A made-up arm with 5 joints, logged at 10 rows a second.
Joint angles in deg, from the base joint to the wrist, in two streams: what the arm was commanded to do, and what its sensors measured. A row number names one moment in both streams.
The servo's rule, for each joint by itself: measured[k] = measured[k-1] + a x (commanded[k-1-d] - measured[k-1]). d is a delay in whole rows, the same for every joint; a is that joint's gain. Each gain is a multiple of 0.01, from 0.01 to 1. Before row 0 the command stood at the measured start. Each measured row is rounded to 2 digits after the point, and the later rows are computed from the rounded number. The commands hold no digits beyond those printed.
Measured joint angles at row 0:
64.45 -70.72 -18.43 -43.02 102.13
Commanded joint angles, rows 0 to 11:
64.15 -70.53 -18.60 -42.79 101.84
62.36 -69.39 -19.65 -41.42 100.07
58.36 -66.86 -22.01 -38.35 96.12
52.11 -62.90 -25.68 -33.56 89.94
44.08 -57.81 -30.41 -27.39 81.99
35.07 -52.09 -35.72 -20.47 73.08
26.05 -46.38 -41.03 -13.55 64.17
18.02 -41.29 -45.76 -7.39 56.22
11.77 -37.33 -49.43 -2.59 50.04
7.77 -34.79 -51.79 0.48 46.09
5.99 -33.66 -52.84 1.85 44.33
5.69 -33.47 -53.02 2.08 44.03
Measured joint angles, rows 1 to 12:
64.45 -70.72 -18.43 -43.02 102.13
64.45 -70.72 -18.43 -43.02 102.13
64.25 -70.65 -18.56 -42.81 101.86
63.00 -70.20 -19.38 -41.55 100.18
59.94 -69.00 -21.35 -38.64 96.36
54.77 -66.80 -24.60 -34.02 90.33
47.71 -63.56 -28.96 -27.99 82.49
39.37 -59.43 -34.03 -21.15 73.64
30.58 -54.73 -39.28 -14.23 64.74
22.29 -49.89 -44.14 -8.01 56.73
15.35 -45.37 -48.11 -3.08 50.44
10.35 -41.56 -50.87 0.16 46.35
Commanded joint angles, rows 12 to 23:
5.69 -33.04 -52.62 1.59 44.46
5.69 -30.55 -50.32 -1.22 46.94
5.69 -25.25 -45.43 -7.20 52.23
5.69 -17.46 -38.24 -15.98 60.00
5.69 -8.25 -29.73 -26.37 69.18
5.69 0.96 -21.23 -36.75 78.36
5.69 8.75 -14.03 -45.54 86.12
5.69 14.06 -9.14 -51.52 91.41
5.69 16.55 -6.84 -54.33 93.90
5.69 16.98 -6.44 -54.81 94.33
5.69 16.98 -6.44 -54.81 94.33
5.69 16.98 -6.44 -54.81 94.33
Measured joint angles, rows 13 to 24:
7.47 -38.72 -52.35 1.70 44.45
6.30 -36.83 -52.85 2.05 44.06
5.90 -35.47 -52.68 1.63 44.44
5.76 -33.70 -50.91 -0.96 46.79
5.71 -30.66 -46.80 -6.64 51.90
5.70 -25.91 -40.38 -15.14 59.51
5.69 -19.55 -32.39 -25.36 68.60
5.69 -12.17 -24.02 -35.72 77.77
5.69 -4.64 -16.53 -44.66 85.62
5.69 2.09 -10.99 -50.90 91.06
5.69 7.30 -7.88 -54.02 93.73
5.69 10.78 -6.80 -54.74 94.29

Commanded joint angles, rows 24 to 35:
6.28 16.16 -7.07 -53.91 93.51
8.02 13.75 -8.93 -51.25 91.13
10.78 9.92 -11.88 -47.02 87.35
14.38 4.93 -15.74 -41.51 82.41
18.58 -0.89 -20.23 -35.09 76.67
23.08 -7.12 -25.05 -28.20 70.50
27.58 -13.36 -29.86 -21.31 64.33
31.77 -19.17 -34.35 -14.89 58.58
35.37 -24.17 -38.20 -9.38 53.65
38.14 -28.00 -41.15 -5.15 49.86
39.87 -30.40 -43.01 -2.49 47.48
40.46 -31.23 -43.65 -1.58 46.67
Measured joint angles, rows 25 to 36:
5.69 13.01 -6.53 -54.80 94.33
5.69 14.44 -6.46 -54.81 94.33
6.08 15.06 -6.92 -53.99 93.56
7.36 14.59 -8.43 -51.50 91.28
9.62 12.91 -11.02 -47.42 87.59
12.76 10.04 -14.56 -42.04 82.72
16.60 6.11 -18.81 -35.72 77.03
20.88 1.35 -23.49 -28.88 70.89
25.30 -3.95 -28.27 -21.99 64.72
29.57 -9.43 -32.83 -15.53 58.95
33.40 -14.74 -36.86 -9.93 53.97
36.53 -19.51 -40.08 -5.58 50.11

